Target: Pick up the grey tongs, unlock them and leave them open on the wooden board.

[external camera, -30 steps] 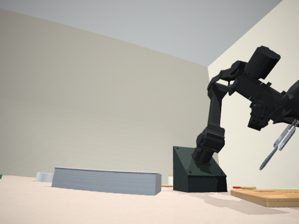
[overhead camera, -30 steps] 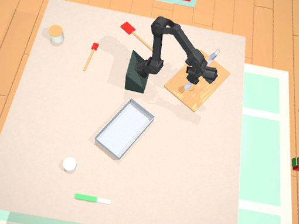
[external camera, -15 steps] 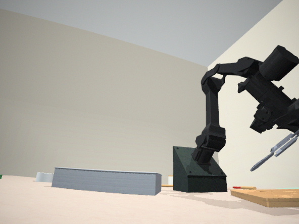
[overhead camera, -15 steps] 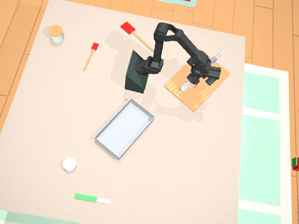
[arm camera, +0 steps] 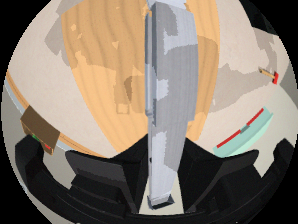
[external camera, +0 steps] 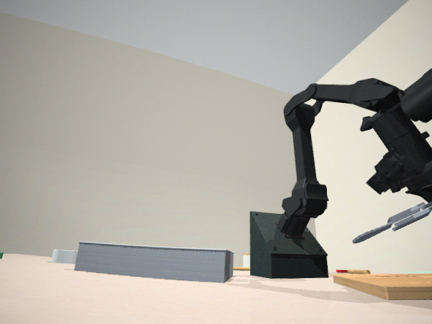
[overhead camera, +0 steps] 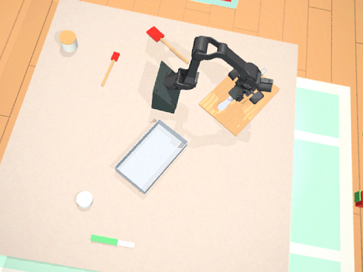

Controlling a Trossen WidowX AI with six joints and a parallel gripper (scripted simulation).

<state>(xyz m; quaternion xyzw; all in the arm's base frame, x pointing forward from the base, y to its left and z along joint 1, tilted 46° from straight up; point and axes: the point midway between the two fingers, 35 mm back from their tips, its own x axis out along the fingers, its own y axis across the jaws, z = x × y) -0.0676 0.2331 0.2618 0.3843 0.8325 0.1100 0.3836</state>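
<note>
Right now the wooden board is 9 cm below my gripper tip. Round my gripper tip: roasting tin 42 cm ahead, 35 cm to the right, 7 cm below; lidded jar 89 cm to the right, 7 cm below, 5 cm behind; white disc 68 cm ahead, 57 cm to the right, 8 cm below.
</note>
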